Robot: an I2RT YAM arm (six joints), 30 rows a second.
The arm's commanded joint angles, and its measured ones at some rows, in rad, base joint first. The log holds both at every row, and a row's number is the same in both.
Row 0, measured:
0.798, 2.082, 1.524, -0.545, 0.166, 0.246
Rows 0 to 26, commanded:
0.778, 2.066, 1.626, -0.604, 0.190, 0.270
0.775, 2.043, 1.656, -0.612, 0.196, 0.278
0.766, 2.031, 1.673, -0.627, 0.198, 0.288
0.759, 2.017, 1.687, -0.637, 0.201, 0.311
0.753, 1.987, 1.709, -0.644, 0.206, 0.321
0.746, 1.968, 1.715, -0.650, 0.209, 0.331
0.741, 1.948, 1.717, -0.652, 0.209, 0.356
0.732, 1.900, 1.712, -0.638, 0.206, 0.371
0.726, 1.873, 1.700, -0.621, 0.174, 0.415
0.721, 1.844, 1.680, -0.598, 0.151, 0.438
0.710, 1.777, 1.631, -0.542, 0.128, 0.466
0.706, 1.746, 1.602, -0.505, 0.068, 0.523
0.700, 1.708, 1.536, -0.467, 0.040, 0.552
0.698, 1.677, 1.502, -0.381, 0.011, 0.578
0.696, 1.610, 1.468, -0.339, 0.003, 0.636
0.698, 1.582, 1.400, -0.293, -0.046, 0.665
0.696, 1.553, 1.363, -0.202, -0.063, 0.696
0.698, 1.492, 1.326, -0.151, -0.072, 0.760
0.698, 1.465, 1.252, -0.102, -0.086, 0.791
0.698, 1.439, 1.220, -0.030, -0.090, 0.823
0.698, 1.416, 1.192, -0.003, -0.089, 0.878
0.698, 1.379, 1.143, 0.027, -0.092, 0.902
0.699, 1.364, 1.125, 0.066, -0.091, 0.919
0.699, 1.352, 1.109, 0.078, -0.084, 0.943
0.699, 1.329, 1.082, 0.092, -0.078, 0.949
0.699, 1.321, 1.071, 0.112, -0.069, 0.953
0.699, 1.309, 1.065, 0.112, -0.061, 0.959
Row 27, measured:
0.698, 1.362, 1.106, -0.051, -0.057, 0.845
